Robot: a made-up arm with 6 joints.
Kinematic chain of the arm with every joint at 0, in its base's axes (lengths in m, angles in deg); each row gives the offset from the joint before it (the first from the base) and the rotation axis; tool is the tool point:
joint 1: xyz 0 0 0.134 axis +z
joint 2: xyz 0 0.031 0 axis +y
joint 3: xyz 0 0 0.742 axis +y
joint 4: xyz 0 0 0.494 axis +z
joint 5: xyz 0 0 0 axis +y
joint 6: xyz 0 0 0.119 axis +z
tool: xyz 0 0 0
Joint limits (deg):
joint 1: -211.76..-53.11
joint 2: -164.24..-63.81
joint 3: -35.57..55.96
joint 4: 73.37..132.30
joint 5: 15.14..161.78
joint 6: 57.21..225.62
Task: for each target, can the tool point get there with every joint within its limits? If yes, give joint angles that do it. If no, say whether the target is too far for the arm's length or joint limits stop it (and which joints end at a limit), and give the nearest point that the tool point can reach.
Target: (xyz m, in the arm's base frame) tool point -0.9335 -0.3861 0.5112
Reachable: no: joint limits stop it (at a limit: joint 1, joint 2, joint 3, joint 4, joint 5) | nearest point -0.3713 0.6057 0.8403 | short by 1.187 m
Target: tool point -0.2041 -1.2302 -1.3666
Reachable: no: too far | nearest point 0.2490 -0.3246 -1.0773 | short by 1.053 m
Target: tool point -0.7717 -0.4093 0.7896
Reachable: no: joint limits stop it (at a limit: joint 1, joint 2, joint 3, joint 4, joint 5) | nearest point -0.3713 0.6057 0.8403 | short by 1.092 m
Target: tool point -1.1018 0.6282 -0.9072
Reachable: no: too far | nearest point -0.5613 0.8378 -0.7669 | short by 0.596 m
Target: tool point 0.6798 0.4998 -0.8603
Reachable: yes | joints -135.45 -147.66 16.89 84.99 49.20 79.72
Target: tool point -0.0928 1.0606 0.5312
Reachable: yes | joints -79.74 -76.94 27.35 123.38 137.92 98.12
